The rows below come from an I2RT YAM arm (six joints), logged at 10 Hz.
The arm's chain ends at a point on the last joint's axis. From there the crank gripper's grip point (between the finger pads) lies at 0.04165 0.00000 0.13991 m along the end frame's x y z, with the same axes.
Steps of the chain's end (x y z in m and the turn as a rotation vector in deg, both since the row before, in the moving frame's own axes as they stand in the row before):
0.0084, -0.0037, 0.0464, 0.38, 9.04, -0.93
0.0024, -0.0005, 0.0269, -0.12, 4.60, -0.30
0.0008, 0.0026, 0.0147, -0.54, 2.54, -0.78
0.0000, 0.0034, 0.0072, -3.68, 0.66, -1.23
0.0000, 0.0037, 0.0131, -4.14, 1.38, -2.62
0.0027, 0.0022, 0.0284, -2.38, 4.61, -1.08
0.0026, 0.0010, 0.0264, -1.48, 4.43, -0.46
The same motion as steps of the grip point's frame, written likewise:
0.0299, -0.0055, 0.0381, 0.38, 9.04, -0.93
0.0135, -0.0005, 0.0231, -0.12, 4.60, -0.30
0.0070, 0.0033, 0.0127, -0.54, 2.54, -0.78
0.0017, 0.0115, 0.0065, -3.68, 0.66, -1.23
0.0035, 0.0118, 0.0118, -4.14, 1.38, -2.62
0.0139, 0.0070, 0.0245, -2.38, 4.61, -1.08
0.0133, 0.0042, 0.0227, -1.48, 4.43, -0.46

